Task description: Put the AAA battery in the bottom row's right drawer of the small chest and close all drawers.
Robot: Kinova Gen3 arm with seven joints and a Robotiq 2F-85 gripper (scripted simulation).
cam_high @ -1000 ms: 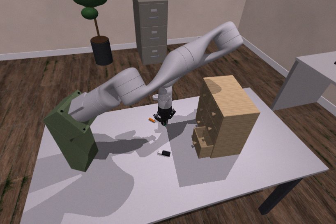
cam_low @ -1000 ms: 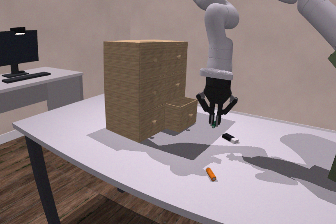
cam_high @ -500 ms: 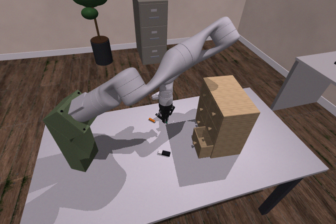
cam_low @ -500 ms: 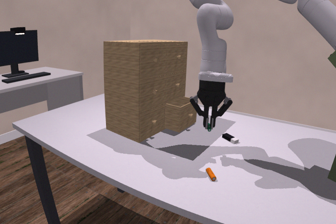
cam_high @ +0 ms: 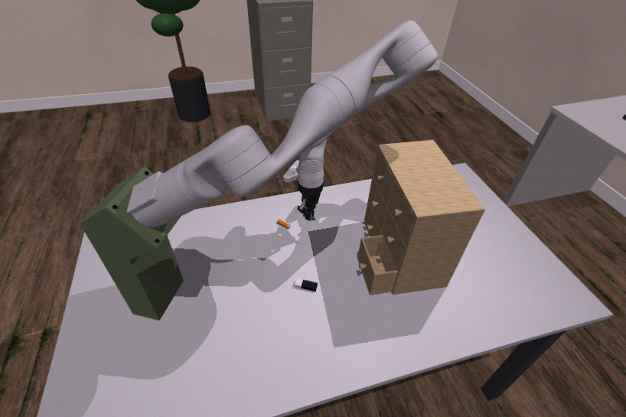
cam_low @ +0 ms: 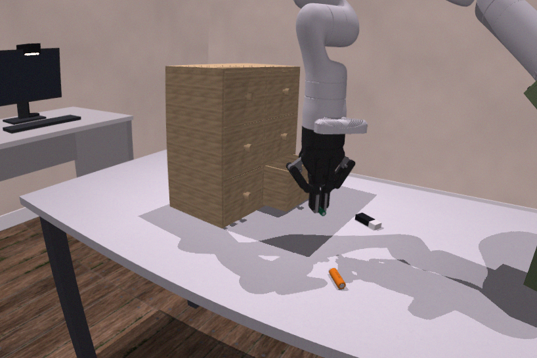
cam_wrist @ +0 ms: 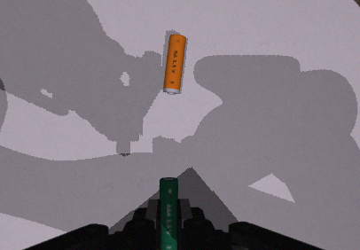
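Right now the orange AAA battery is 10 cm below my hand, 8 cm to the left of it and 7 cm behind it. Round my hand: small green battery (1 cm below); then white block (18 cm to the right, 10 cm below, 8 cm behind).
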